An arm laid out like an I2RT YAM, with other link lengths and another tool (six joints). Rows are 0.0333 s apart.
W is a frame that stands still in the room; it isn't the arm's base.
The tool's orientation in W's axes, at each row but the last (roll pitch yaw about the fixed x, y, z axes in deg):
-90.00 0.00 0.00
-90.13 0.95 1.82
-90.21 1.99 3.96
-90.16 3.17 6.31
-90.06 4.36 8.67
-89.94 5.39 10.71
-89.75 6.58 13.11
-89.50 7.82 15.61
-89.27 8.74 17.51
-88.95 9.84 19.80
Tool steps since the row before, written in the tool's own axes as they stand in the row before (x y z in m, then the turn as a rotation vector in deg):
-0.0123 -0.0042 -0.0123 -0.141 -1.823 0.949
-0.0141 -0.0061 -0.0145 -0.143 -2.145 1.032
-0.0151 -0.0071 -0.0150 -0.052 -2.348 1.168
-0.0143 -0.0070 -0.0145 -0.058 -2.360 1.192
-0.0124 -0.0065 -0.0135 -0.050 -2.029 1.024
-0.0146 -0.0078 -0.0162 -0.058 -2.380 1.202
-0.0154 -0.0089 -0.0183 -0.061 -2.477 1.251
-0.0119 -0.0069 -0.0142 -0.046 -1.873 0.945
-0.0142 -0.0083 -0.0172 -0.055 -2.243 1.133
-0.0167 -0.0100 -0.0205 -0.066 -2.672 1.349
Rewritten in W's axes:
-0.0123 -0.0123 0.0042 -0.141 0.949 1.823
-0.0135 -0.0149 0.0064 -0.140 1.033 2.145
-0.0138 -0.0160 0.0077 -0.052 1.176 2.344
-0.0122 -0.0159 0.0078 -0.060 1.199 2.356
-0.0097 -0.0151 0.0074 -0.052 1.030 2.026
-0.0106 -0.0185 0.0091 -0.060 1.209 2.376
-0.0098 -0.0211 0.0105 -0.063 1.259 2.473
-0.0066 -0.0167 0.0083 -0.047 0.951 1.870
-0.0070 -0.0204 0.0101 -0.057 1.140 2.239
-0.0069 -0.0245 0.0123 -0.068 1.357 2.668

